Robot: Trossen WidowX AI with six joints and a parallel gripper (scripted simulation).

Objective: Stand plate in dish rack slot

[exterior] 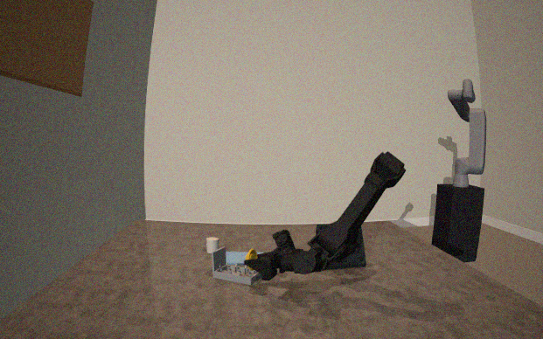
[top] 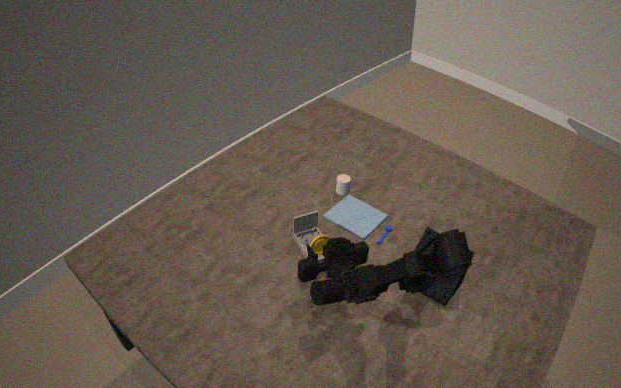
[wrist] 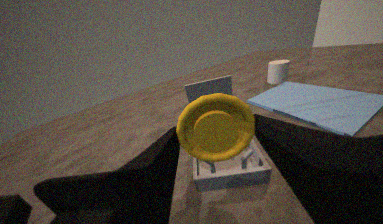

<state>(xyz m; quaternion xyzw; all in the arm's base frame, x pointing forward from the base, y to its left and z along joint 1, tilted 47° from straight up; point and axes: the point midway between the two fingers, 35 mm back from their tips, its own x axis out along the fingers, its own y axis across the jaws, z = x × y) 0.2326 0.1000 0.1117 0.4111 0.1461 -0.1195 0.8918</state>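
Now: the grey dish rack 40 mm below my gripper tip, 40 mm ahead of it and 20 mm to the right of it. The rest, counted from my gripper tip: light blue mat (210 mm to the right, 60 mm below, 40 mm ahead); then blue spoon (220 mm to the right, 60 mm below, 60 mm behind); then yellow plate (10 mm behind).
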